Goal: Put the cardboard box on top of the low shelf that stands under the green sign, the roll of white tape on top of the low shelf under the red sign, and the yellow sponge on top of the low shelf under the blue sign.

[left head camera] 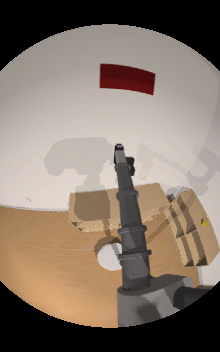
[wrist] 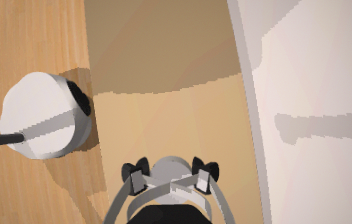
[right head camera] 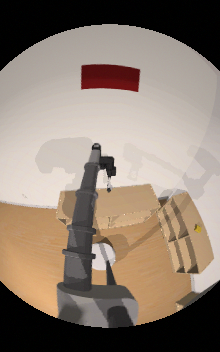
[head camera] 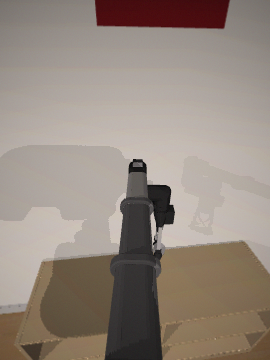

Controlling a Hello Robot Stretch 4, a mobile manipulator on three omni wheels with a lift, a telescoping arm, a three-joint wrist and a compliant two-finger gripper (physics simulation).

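Seen in the pictures: gripper, fingertip midpoint: (wrist: pixel 169 169) (right head camera: pixel 108 188) (head camera: pixel 156 252); robot's base at its link origin: (left head camera: pixel 112 255) (right head camera: pixel 100 255).
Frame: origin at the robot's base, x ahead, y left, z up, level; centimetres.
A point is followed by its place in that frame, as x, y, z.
My gripper (wrist: pixel 169 169) {61.7, -8.8, 83.4} is shut on the roll of white tape (wrist: pixel 171 165) {62.0, -7.7, 86.6}, which shows pale grey and round between the fingertips. It hangs above the low shelf (head camera: pixel 215 280) {64.3, -40.6, 58.3} (left head camera: pixel 145 197) {65.6, -40.0, 58.3} (right head camera: pixel 135 197) {67.5, -41.8, 58.2} (wrist: pixel 200 115) {68.7, -1.7, 58.3} under the red sign (head camera: pixel 162 12) {84.9, -6.8, 165.6} (left head camera: pixel 127 79) {84.8, -6.1, 170.4} (right head camera: pixel 110 77) {84.9, -7.0, 170.8}; the height of the gap is hard to tell. The gripper is small in the right head camera and partly behind the arm in the head camera. The yellow sponge (left head camera: pixel 204 222) {10.8, -121.7, 62.8} (right head camera: pixel 198 229) {9.2, -121.7, 62.5} lies on top of the shelf to the right. The cardboard box, green sign and blue sign do not show.
The right-hand shelf (left head camera: pixel 197 205) {40.4, -127.2, 58.3} (right head camera: pixel 201 247) {-17.2, -125.0, 58.2} stands near the red-sign shelf's right end. Part of another shelf (right head camera: pixel 192 300) shows at the lower right. The wall is behind the red-sign shelf. My white round base (left head camera: pixel 110 256) {0.0, 2.9, 18.7} (right head camera: pixel 103 255) {1.2, -5.1, 18.7} (wrist: pixel 42 105) {3.5, 4.7, 18.7} is close to the shelf's front.
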